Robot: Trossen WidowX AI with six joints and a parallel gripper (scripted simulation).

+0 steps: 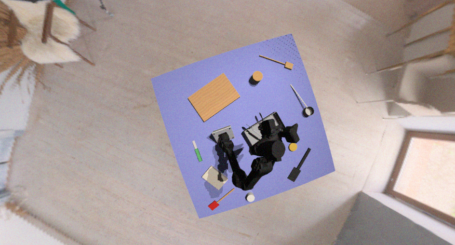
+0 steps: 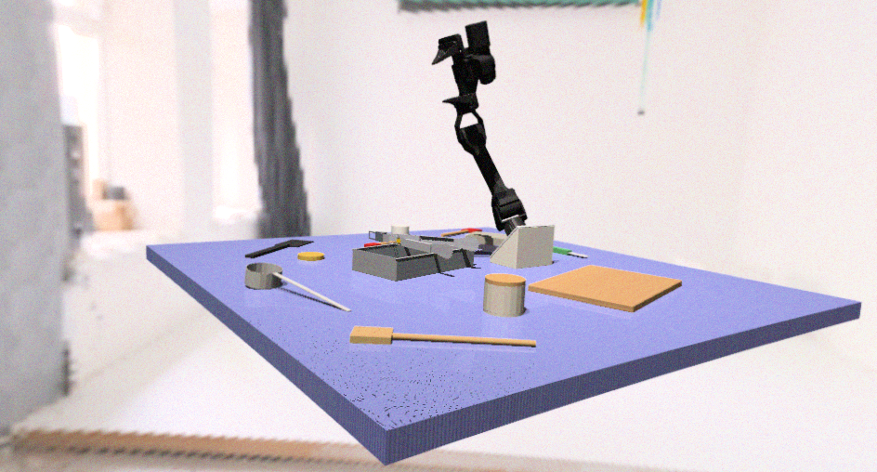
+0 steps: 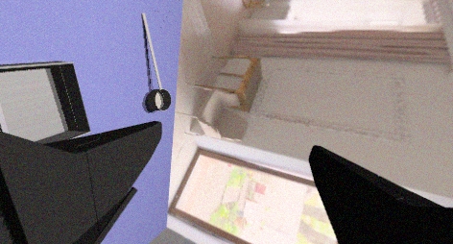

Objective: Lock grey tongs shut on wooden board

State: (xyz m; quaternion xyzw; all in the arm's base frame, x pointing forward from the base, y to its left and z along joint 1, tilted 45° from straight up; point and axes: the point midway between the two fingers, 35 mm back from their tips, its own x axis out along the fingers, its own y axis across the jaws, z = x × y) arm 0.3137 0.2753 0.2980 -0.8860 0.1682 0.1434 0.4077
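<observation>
The roasting tin lies 45 cm below my gripper tip, 7 cm to the right of it and 1 cm behind it. Round my gripper tip: wooden lid (44 cm below, 35 cm to the left, 9 cm ahead); wooden board (46 cm below, 32 cm to the left, 29 cm behind); black spatula (49 cm to the right, 47 cm below, 17 cm ahead).
</observation>
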